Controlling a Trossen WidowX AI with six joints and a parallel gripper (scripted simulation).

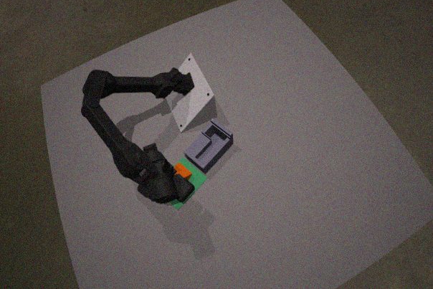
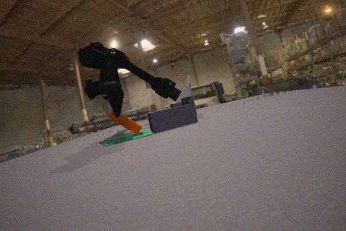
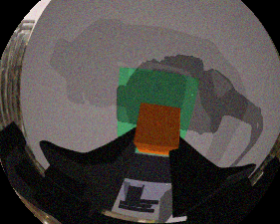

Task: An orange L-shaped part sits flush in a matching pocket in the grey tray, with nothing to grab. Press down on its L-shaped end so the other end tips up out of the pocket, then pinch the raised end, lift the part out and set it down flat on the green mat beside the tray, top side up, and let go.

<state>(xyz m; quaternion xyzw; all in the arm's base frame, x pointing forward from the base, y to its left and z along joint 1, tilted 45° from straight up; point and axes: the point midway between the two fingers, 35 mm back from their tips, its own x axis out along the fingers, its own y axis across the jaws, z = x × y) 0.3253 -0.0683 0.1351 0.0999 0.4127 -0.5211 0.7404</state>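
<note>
The orange L-shaped part is 30 mm below my gripper tip, 30 mm behind it and 20 mm to the left of it. From my gripper tip the other things lie so: green mat (90 mm below, 20 mm to the left, 10 mm behind).
</note>
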